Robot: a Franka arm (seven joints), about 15 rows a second.
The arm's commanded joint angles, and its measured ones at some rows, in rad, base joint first. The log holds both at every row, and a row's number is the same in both.
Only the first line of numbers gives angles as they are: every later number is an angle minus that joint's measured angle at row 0.
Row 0, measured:
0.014, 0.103, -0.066, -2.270, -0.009, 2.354, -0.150
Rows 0 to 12, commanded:
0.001, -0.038, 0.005, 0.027, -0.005, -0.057, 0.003
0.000, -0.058, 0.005, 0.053, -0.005, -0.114, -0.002
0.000, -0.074, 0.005, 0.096, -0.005, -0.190, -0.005
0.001, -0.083, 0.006, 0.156, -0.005, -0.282, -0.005
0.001, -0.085, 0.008, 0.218, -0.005, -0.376, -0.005
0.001, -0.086, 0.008, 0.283, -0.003, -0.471, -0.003
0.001, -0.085, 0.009, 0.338, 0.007, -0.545, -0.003
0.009, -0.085, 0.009, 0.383, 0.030, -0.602, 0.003
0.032, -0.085, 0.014, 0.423, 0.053, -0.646, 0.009
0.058, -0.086, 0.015, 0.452, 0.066, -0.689, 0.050
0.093, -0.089, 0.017, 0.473, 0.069, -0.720, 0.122
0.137, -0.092, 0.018, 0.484, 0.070, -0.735, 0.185
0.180, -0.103, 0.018, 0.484, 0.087, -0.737, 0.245
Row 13, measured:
0.077, -0.113, 0.016, 0.429, 0.058, -0.679, 0.091
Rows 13 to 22, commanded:
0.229, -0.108, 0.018, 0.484, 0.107, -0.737, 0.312
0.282, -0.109, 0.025, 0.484, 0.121, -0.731, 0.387
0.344, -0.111, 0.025, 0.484, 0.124, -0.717, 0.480
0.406, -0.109, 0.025, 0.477, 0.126, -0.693, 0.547
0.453, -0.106, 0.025, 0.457, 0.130, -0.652, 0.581
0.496, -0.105, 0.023, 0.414, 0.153, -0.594, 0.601
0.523, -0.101, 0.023, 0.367, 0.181, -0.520, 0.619
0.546, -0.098, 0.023, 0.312, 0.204, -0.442, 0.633
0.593, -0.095, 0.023, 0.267, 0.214, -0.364, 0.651
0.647, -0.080, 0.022, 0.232, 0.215, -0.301, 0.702
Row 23, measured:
0.551, -0.091, 0.039, 0.357, 0.174, -0.478, 0.629
